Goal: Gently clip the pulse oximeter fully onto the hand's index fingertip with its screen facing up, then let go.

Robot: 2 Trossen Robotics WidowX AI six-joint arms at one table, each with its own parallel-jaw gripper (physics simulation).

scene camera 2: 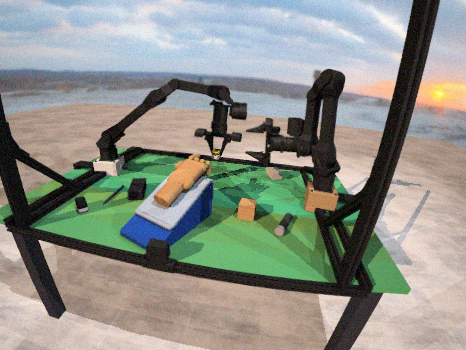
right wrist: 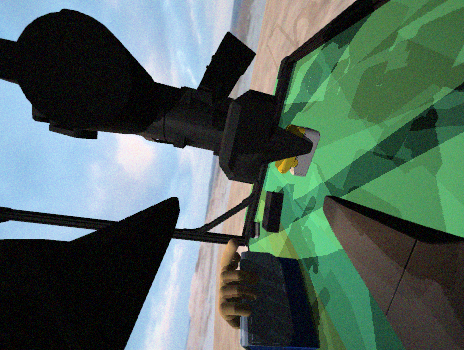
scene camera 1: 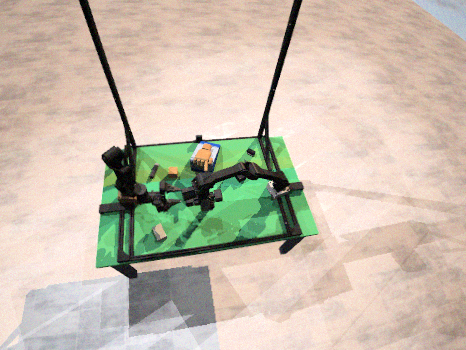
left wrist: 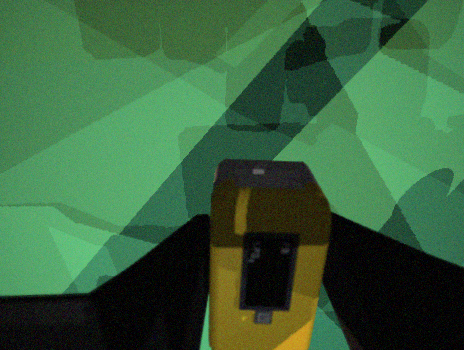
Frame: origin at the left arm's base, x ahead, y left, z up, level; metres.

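Seen in the pictures: left gripper, fingertip midpoint: (scene camera 2: 216,155) (right wrist: 303,146) (left wrist: 259,224); right gripper, fingertip midpoint: (scene camera 2: 245,141) (right wrist: 250,203) (scene camera 1: 181,195); left arm's base at its link origin: (scene camera 2: 108,158) (scene camera 1: 278,186); right arm's base at its link origin: (scene camera 2: 322,188) (scene camera 1: 127,190).
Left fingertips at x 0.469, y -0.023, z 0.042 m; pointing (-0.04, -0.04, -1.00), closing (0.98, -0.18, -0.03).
Offsets run from my left fingertips to a thing's top centre.
The yellow pulse oximeter @[0.025 m up, 0.002 m back, 0.007 m right] (scene camera 2: 216,153) (left wrist: 270,285) (right wrist: 286,165), with a dark screen and grey end, is held in the air beyond the hand in scene camera 2. Its screen faces the left wrist camera. My left gripper (left wrist: 259,224) is shut on its two long sides and points down. The tan hand (scene camera 1: 204,151) (scene camera 2: 181,180) (right wrist: 231,295) lies on a sloped support, fingers toward the raised end; the oximeter is apart from the fingers. The index fingertip is hard to make out. My right gripper (scene camera 2: 250,142) (right wrist: 250,203) is open and empty, to the right of the oximeter in scene camera 2.
The blue wedge support (scene camera 1: 217,150) (scene camera 2: 200,210) (right wrist: 300,295) has a light top. An orange cube @[0.051 m down, 0.096 m ahead, 0.301 m right] (scene camera 2: 247,209), grey cylinder @[0.074 m down, 0.202 m ahead, 0.361 m right] (scene camera 2: 283,224) and beige block @[0.071 m down, 0.268 m ahead, 0.040 m left] (scene camera 2: 273,173) lie right of it in scene camera 2. A black box @[0.066 m down, 0.286 m back, 0.169 m right] (scene camera 2: 137,189), thin rod @[0.091 m down, 0.366 m back, 0.196 m right] (scene camera 2: 114,194) and small black item @[0.068 m down, 0.437 m back, 0.296 m right] (scene camera 2: 81,204) lie left.
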